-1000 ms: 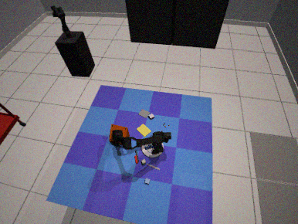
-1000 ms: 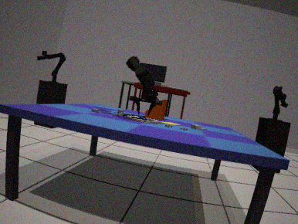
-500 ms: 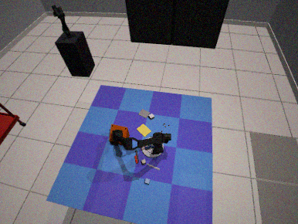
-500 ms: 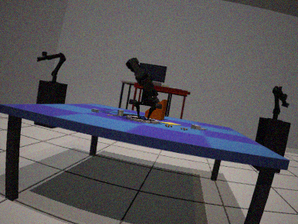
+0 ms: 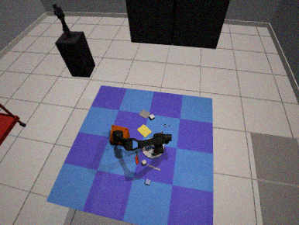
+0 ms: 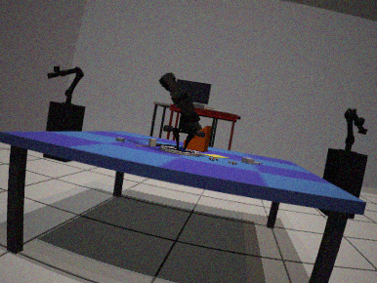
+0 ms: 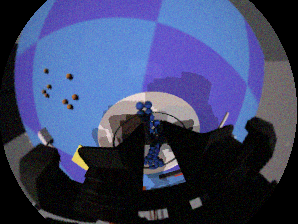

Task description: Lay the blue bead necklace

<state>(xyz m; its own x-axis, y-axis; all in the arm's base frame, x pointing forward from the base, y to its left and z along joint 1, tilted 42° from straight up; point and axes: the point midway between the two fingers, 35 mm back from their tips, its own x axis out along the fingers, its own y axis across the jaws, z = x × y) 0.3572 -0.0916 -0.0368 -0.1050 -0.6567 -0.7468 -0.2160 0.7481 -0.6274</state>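
Right now the round white bead board is 5 cm behind my gripper tip, 1 cm to the right of it and 1 cm below it. The rest, counted from my gripper tip: red-handled tool 18 cm behind, 13 cm to the right, 1 cm below; then yellow card 16 cm to the left, 16 cm behind, 1 cm below; then thin pale stick 19 cm to the right, 2 cm behind, 1 cm below.
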